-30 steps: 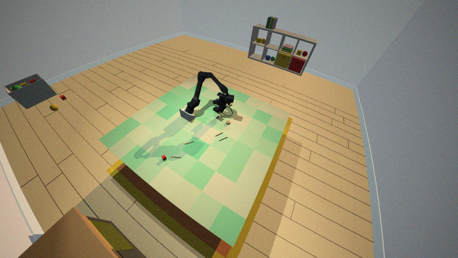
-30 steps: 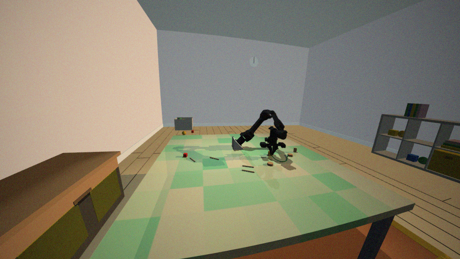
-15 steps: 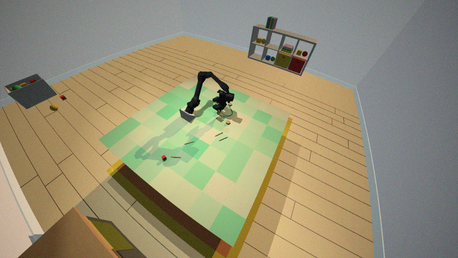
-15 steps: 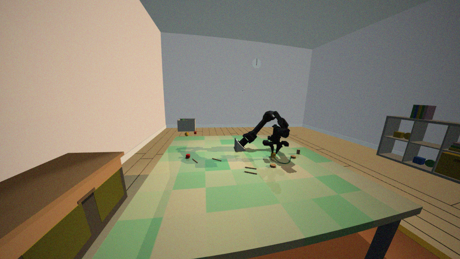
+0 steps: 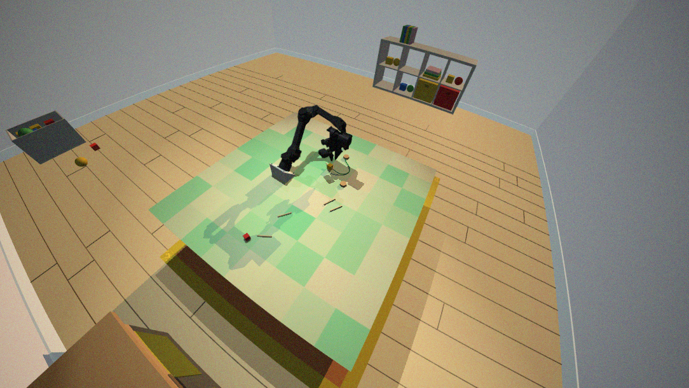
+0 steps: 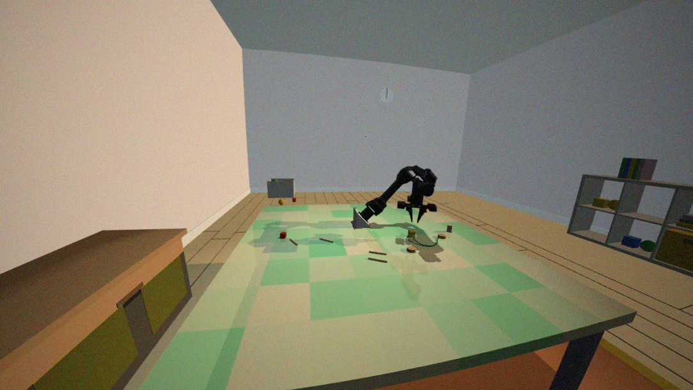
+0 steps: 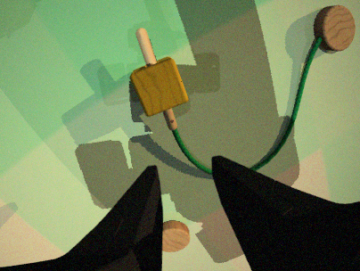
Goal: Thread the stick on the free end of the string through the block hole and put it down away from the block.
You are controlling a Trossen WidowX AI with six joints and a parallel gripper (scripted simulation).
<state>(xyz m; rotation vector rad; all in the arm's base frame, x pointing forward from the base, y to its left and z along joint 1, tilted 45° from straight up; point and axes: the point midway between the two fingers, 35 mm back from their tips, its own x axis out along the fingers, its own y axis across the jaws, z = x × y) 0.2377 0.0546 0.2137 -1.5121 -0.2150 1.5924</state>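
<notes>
Now: gripper tip 30 mm past the yellow wooden block, 10 mm to the right of it and 70 mm above it. The rest, counted from my gripper tip: wooden disc (120 mm ahead, 80 mm to the right, 80 mm below); then thin wooden stick (10 mm behind, 70 mm below); then round wooden button (20 mm ahead, 160 mm to the left, 80 mm below).
</notes>
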